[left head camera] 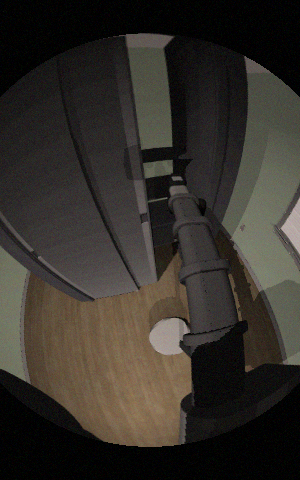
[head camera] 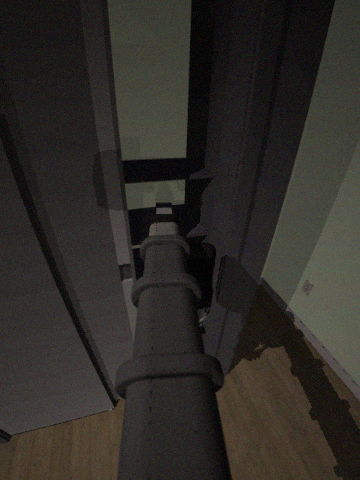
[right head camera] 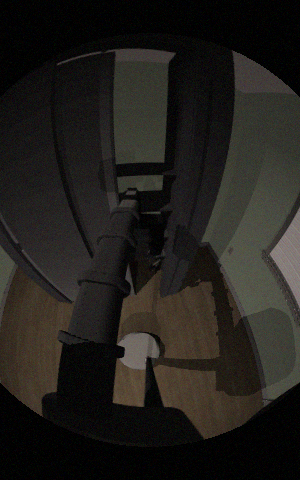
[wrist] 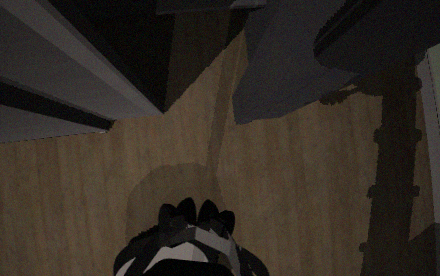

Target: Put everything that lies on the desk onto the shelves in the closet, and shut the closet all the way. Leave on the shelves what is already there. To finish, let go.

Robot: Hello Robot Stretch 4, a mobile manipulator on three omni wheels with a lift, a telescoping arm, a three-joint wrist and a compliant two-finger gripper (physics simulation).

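The closet shows as tall dark grey panels on the left (head camera: 55,225) (left head camera: 100,175) (right head camera: 75,150) and a dark side panel on the right (head camera: 235,125) (left head camera: 207,110) (right head camera: 197,125) (wrist: 295,60). A narrow gap stands open between them, and dark shelves (head camera: 155,170) (left head camera: 161,154) (right head camera: 142,169) show in it. The arm reaches forward into this gap. My gripper (wrist: 197,215) (right head camera: 157,261) points downward near the right panel, fingertips nearly together, with nothing visible between them. In the head view the arm and wrist mostly hide it. The desk and its objects do not show.
A white round disc (left head camera: 169,336) (right head camera: 140,351) is low down near the arm's base. The wooden floor (head camera: 280,410) (wrist: 300,190) lies below. A green wall (head camera: 332,240) stands to the right, with a bright blind (right head camera: 287,240). The right panel is close beside the arm.
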